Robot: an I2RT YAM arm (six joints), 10 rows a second.
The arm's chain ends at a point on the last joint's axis. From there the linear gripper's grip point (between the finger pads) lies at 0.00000 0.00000 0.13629 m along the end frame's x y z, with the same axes.
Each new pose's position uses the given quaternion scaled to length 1; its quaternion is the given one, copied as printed.
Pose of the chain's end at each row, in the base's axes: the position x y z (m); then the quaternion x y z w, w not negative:
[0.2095 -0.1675 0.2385 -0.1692 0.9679 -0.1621 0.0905]
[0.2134 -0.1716 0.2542 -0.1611 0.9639 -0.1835 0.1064]
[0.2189 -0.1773 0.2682 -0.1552 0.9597 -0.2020 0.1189]
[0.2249 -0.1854 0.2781 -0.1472 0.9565 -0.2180 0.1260]
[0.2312 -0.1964 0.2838 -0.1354 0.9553 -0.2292 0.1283]
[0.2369 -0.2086 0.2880 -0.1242 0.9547 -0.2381 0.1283]
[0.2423 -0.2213 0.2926 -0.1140 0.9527 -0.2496 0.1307]
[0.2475 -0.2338 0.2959 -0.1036 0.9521 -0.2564 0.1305]
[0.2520 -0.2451 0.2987 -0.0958 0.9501 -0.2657 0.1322]
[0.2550 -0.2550 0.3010 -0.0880 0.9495 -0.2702 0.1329]
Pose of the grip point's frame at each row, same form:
[0.2409 -0.2061 0.1116 -0.1692 0.9679 -0.1621 0.0905]
[0.2494 -0.2151 0.1302 -0.1611 0.9639 -0.1835 0.1064]
[0.2585 -0.2251 0.1469 -0.1552 0.9597 -0.2020 0.1189]
[0.2665 -0.2372 0.1591 -0.1472 0.9565 -0.2180 0.1260]
[0.2731 -0.2514 0.1663 -0.1354 0.9553 -0.2292 0.1283]
[0.2783 -0.2662 0.1716 -0.1242 0.9547 -0.2381 0.1283]
[0.2840 -0.2821 0.1779 -0.1140 0.9527 -0.2496 0.1307]
[0.2886 -0.2967 0.1822 -0.1036 0.9521 -0.2564 0.1305]
[0.2932 -0.3105 0.1864 -0.0958 0.9501 -0.2657 0.1322]
[0.2959 -0.3217 0.1894 -0.0880 0.9495 -0.2702 0.1329]

